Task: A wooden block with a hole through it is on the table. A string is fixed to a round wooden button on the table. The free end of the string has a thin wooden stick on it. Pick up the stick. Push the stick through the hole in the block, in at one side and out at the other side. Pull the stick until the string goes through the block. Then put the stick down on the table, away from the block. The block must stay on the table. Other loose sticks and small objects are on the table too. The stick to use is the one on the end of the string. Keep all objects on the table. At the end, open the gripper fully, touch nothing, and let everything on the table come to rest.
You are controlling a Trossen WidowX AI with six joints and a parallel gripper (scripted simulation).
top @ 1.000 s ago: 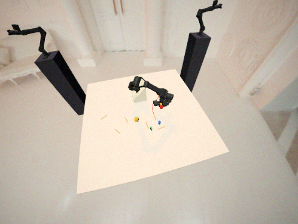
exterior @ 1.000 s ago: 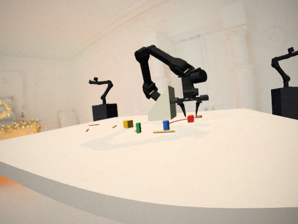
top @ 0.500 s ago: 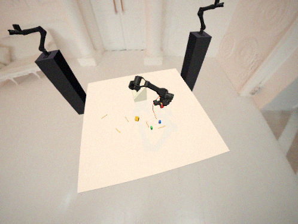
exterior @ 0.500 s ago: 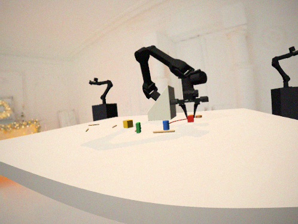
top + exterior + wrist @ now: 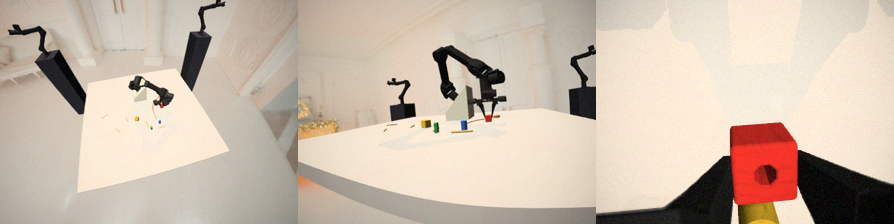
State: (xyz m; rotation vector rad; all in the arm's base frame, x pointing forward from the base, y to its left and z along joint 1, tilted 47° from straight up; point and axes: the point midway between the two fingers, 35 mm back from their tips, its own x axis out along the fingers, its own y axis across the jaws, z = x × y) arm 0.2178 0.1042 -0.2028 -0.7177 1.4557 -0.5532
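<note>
The yellow round button is 40 mm behind my gripper tip. Round my gripper tip: blue cylinder 190 mm ahead, 70 mm to the right; then red block right at my gripper tip; then round wooden button 170 mm behind, 30 mm to the left, 10 mm below.
</note>
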